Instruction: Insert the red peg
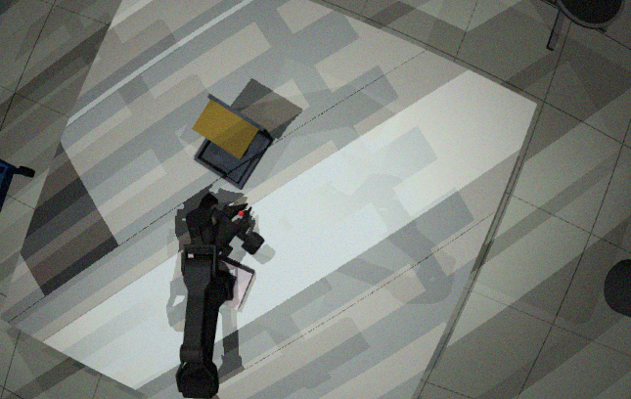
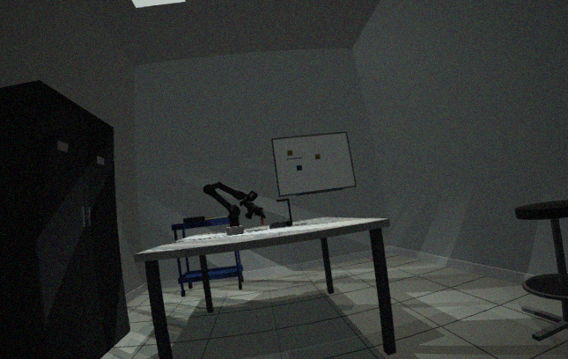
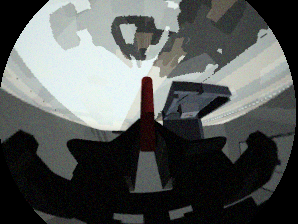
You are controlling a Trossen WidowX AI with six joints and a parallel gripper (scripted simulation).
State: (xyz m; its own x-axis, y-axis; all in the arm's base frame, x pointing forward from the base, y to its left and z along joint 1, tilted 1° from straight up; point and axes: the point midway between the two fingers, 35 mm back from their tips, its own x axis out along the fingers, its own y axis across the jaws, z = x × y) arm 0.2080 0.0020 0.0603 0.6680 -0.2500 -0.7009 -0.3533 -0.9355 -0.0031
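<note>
Right now the yellow roof is 16 cm ahead of my gripper tip, 10 cm to the left of it and 12 cm above it. Also, from my gripper tip: red peg (2 cm behind, 1 cm to the left, 1 cm below).
</note>
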